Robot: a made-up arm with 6 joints.
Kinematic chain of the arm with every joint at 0, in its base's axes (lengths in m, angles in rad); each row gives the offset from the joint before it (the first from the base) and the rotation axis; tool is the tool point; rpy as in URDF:
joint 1: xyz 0 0 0.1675 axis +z
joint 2: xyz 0 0 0 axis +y
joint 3: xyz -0.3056 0 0.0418 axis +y
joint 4: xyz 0.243 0 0.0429 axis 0.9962 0 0.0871
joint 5: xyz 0 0 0 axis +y
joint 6: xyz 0.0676 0 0.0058 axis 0.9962 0 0.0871
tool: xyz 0 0 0 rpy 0 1.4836 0
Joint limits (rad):
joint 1: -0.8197..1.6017
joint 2: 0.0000..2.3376
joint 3: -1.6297..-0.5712
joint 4: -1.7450..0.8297
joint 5: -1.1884..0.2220
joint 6: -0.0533..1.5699
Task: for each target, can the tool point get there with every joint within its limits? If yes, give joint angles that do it. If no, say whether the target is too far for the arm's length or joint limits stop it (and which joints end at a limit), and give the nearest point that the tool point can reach.
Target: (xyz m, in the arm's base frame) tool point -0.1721 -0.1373 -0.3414
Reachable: no: joint limits stop it (at a limit: joint 1, joint 2, joint 3, joint 5) | nearest point 0.1418 -0.1681 0.0472 | short by 0.501 m
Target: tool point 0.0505 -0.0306 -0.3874
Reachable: no: joint limits stop it (at a limit: joint 2, joint 3, joint 5) | nearest point 0.1838 -0.1114 0.0477 | short by 0.462 m
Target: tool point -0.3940 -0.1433 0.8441
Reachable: no: too far | nearest point -0.2610 -0.0949 0.6157 | short by 0.269 m
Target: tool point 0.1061 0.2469 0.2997
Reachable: yes | joints 1.0585 1.4804 -0.7043 -1.4458 -0.4390 0.1880
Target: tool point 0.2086 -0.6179 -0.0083
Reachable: no: too far | nearest point 0.2813 -0.3522 0.1424 | short by 0.314 m
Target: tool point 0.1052 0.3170 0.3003
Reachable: yes | joints 1.1591 1.6989 -0.8471 -0.7322 -0.7380 1.2076
